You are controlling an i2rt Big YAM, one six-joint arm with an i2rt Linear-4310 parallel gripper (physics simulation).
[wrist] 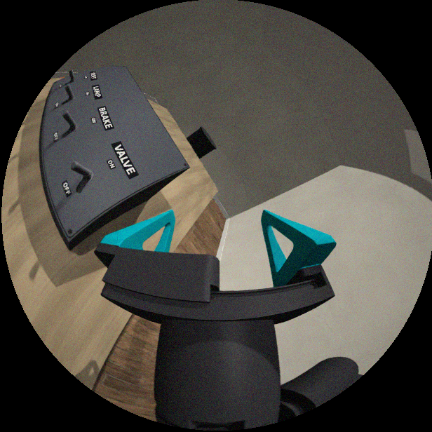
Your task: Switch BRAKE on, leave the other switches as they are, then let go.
Labels:
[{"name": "gripper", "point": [217,214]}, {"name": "dark grey switch panel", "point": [117,135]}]

